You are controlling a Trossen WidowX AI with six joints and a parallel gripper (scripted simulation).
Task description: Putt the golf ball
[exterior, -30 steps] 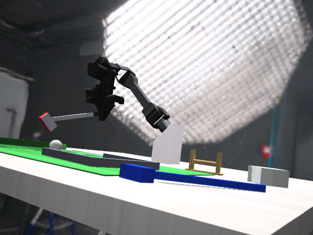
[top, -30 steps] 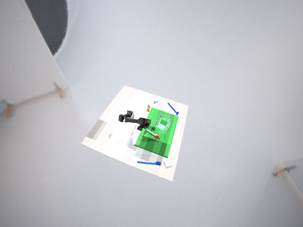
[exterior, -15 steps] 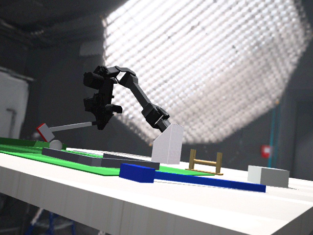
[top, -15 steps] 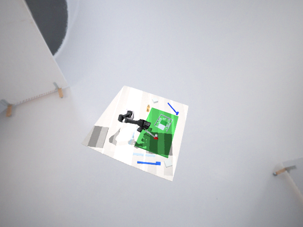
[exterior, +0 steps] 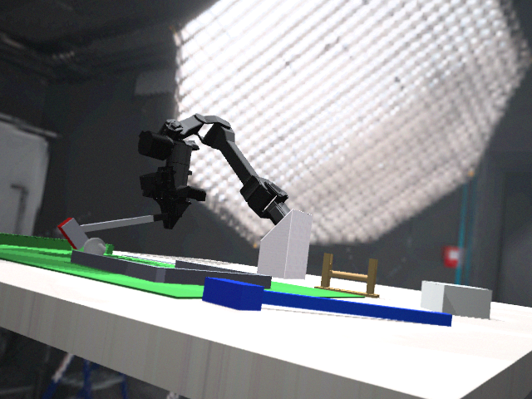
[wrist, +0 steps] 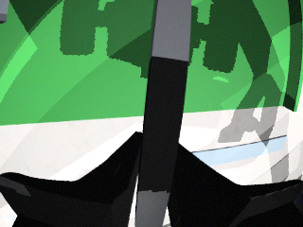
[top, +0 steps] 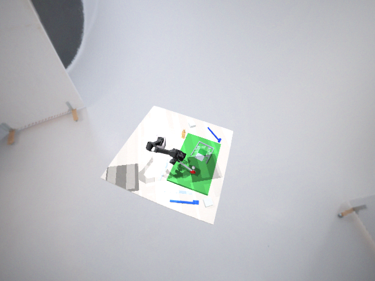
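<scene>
My gripper tip is now 11 cm short of the red putter and 3 cm to the left of it. The rest, counted from my gripper tip: grey frame: 30 cm ahead, 26 cm to the left, 8 cm below; then green mat: 24 cm ahead, 11 cm to the left, 8 cm below; then white golf ball: 22 cm ahead, 6 cm below, 1 cm to the right.
</scene>
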